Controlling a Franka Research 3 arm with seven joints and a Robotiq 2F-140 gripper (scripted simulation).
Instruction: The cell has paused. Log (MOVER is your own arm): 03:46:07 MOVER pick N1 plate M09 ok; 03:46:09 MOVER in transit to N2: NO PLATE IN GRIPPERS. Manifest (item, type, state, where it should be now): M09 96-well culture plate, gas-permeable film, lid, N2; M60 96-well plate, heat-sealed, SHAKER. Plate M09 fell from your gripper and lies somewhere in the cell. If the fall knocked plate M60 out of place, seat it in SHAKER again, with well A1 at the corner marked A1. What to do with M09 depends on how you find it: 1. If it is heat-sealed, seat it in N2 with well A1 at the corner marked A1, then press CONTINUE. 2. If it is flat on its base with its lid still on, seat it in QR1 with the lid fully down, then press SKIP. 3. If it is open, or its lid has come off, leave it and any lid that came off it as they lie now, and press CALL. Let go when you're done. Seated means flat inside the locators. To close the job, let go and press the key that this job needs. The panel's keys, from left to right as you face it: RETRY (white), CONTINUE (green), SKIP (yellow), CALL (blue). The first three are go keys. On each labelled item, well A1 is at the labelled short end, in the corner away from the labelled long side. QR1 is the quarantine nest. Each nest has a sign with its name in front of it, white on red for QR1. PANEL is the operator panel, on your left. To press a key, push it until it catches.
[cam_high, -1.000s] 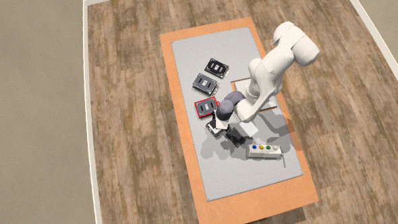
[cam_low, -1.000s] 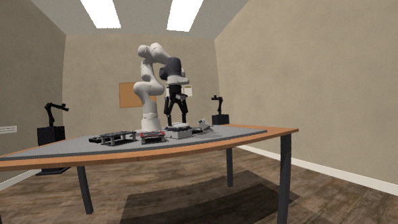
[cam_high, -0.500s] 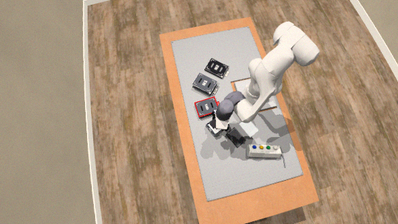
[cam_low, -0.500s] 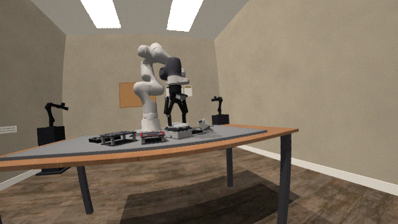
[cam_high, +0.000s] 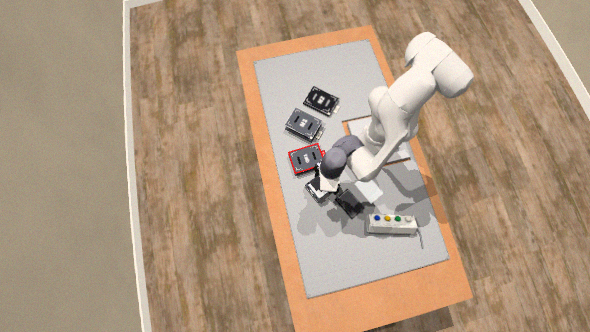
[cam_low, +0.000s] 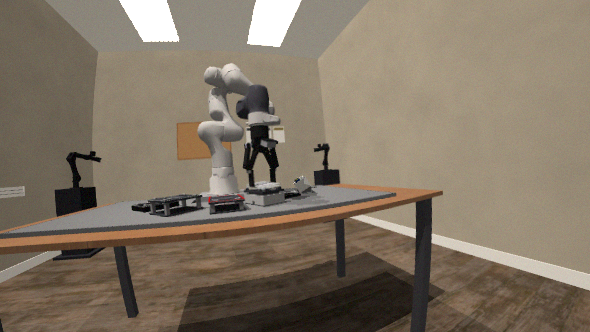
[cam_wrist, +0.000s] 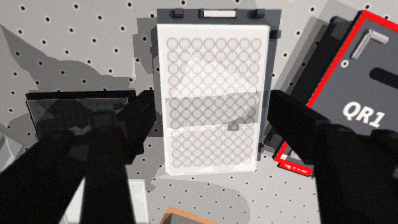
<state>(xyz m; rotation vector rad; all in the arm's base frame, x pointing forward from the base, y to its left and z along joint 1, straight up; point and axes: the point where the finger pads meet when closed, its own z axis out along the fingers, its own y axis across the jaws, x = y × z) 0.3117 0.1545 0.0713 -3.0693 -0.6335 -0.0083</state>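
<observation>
Right now the white 96-well plate is 20 mm below my hand. Also, from my hand: pale lid (220 mm behind, 90 mm below, 70 mm to the left); dark plate (120 mm to the left, 100 mm behind, 90 mm below); QR1 nest (150 mm to the right, 60 mm below, 40 mm ahead).
</observation>
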